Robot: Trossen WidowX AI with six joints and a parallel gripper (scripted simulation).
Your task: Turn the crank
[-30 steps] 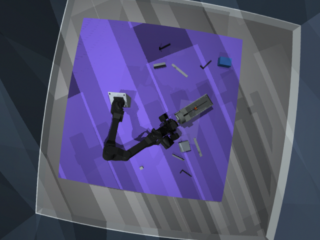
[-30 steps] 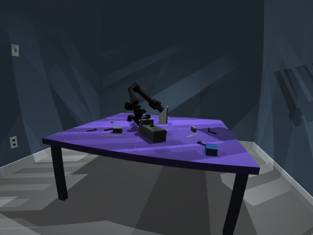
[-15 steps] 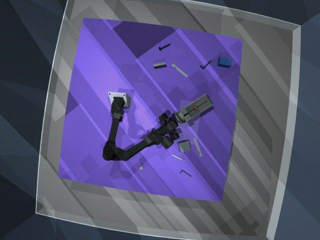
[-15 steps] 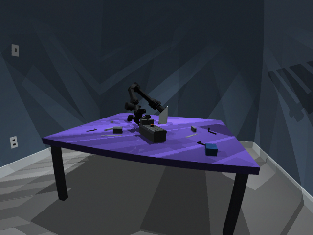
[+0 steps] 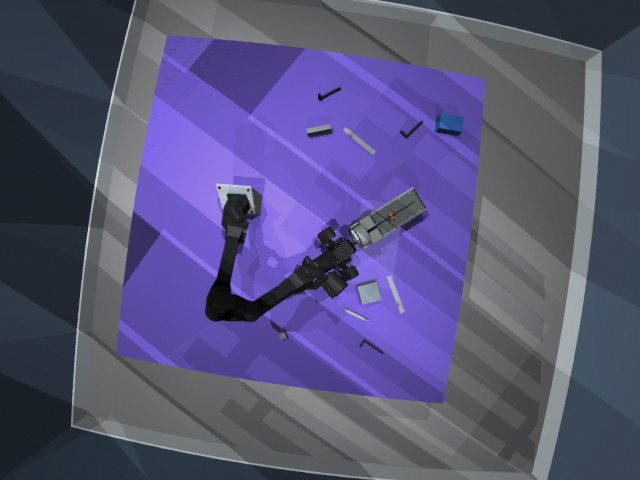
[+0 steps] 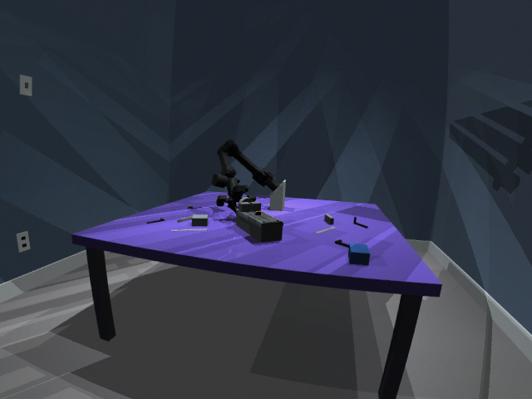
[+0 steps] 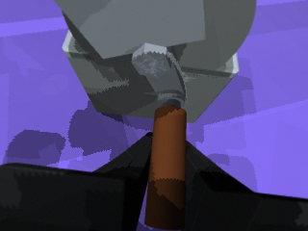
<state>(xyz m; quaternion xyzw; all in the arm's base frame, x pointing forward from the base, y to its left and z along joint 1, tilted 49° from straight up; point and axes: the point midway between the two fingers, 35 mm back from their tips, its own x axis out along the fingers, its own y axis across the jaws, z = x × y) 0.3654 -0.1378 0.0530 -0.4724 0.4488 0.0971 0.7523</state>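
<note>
The brown crank handle is 10 mm behind my gripper tip, 10 mm to the right of it and 30 mm above it. From my gripper tip the other things lie so: dark L-shaped key 100 mm ahead, 370 mm to the right, 30 mm below; red pointer 120 mm ahead, 110 mm to the left, 50 mm above; grey block 80 mm ahead, 170 mm to the right, 20 mm below.
</note>
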